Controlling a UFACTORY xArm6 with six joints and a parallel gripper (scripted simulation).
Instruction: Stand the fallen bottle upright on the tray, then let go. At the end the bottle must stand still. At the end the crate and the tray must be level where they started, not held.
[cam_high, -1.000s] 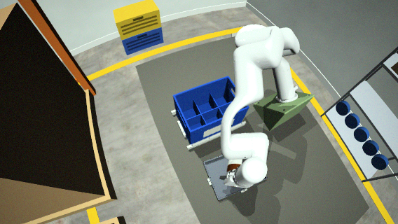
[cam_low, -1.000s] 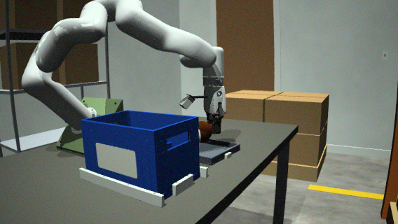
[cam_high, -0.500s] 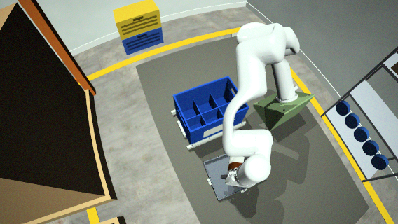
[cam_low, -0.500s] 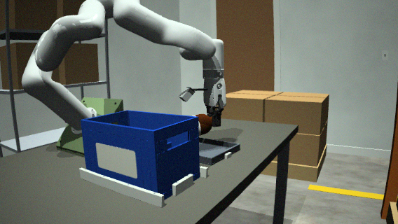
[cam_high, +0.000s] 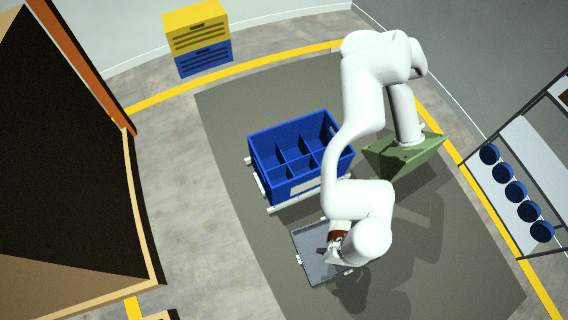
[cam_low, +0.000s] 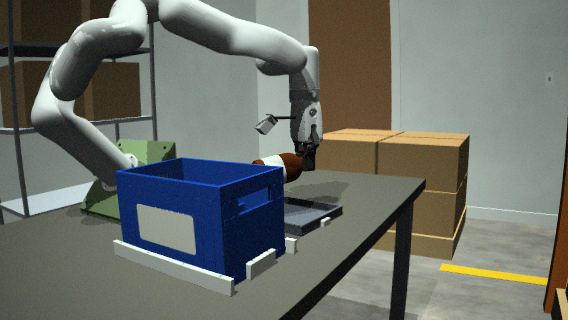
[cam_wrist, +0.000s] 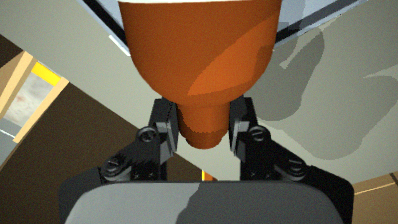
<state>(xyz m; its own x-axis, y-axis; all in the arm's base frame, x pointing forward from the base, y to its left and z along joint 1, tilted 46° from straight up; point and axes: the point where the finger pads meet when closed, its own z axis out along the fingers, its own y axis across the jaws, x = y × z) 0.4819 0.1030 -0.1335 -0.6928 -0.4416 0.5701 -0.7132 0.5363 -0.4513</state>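
My gripper is now 40 mm past the brown bottle, 40 mm to the left of it and 10 mm above it. From my hand the other things lie so: grey tray 50 mm behind, 30 mm to the right, 130 mm below; blue crate 100 mm behind, 330 mm to the right, 60 mm below.
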